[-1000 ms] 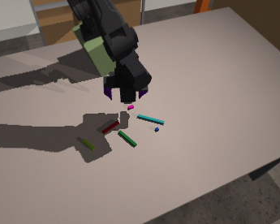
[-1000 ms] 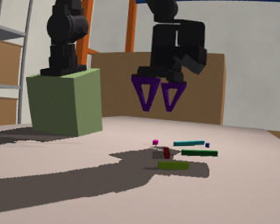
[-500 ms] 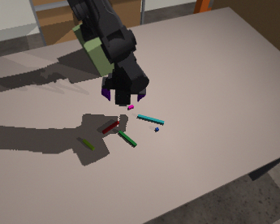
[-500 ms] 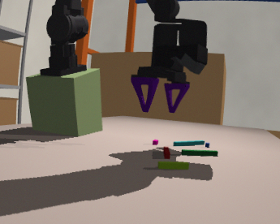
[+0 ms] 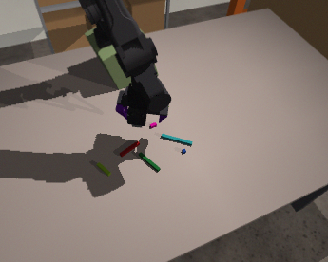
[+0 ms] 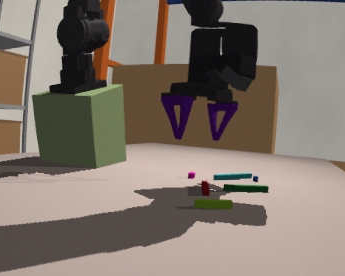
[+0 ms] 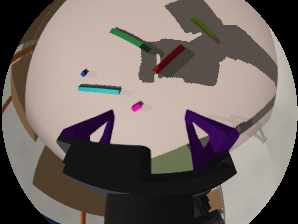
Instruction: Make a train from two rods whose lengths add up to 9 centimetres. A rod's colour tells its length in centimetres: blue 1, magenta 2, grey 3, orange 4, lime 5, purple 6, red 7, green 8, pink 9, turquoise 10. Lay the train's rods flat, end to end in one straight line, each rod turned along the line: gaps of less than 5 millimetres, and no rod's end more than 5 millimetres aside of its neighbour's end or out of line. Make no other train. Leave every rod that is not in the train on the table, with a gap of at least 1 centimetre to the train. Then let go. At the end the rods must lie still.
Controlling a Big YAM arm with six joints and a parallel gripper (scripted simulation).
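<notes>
The red rod is 40 mm ahead of my hand, 60 mm to the right of it and 80 mm below it. Also, from my hand: magenta rod: 20 mm behind, 40 mm to the left, 80 mm below; turquoise rod: 50 mm ahead, 100 mm to the left, 80 mm below; green rod: 100 mm ahead, 10 mm to the right, 80 mm below.
</notes>
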